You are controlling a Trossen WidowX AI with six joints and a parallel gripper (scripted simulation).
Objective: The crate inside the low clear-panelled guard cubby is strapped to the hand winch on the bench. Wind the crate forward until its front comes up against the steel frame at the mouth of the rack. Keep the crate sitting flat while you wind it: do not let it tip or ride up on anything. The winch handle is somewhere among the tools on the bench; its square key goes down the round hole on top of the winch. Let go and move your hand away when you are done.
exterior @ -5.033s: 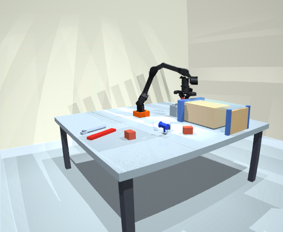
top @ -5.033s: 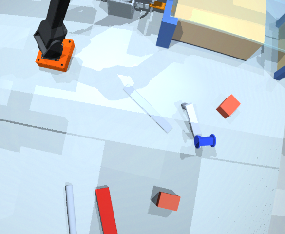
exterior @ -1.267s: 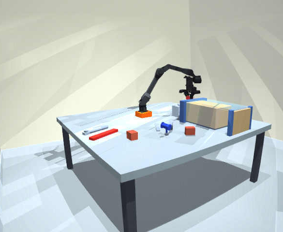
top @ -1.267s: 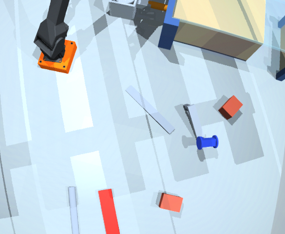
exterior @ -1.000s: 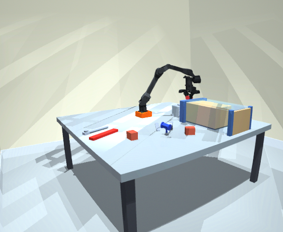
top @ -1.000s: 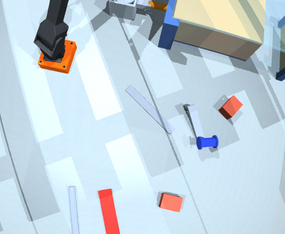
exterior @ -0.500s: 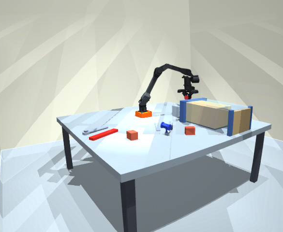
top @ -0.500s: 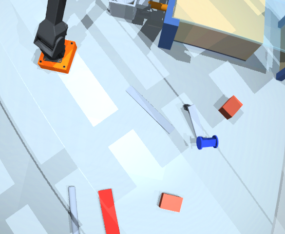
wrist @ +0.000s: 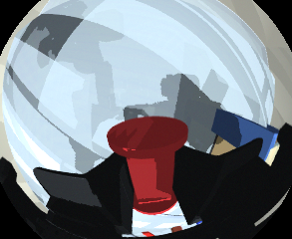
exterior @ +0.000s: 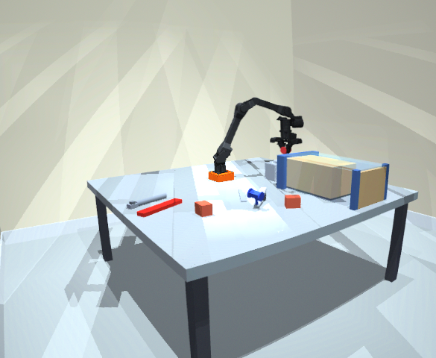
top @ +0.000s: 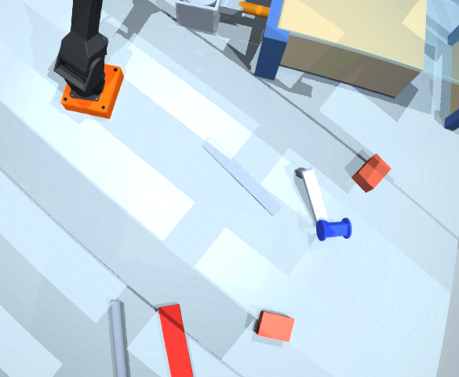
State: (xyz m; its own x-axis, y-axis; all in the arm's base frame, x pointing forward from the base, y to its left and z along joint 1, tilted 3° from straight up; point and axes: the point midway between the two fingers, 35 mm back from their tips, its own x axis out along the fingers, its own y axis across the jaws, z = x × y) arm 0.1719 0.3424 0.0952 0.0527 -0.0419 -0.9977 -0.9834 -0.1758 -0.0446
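Right now the red knob is 2 cm above my gripper tip. Round my gripper tip: round winch 11 cm to the right, 8 cm below; grey crank handle 4 cm to the right, 1 cm below, 1 cm ahead; blue steel frame 18 cm ahead, 11 cm to the right, 1 cm below.
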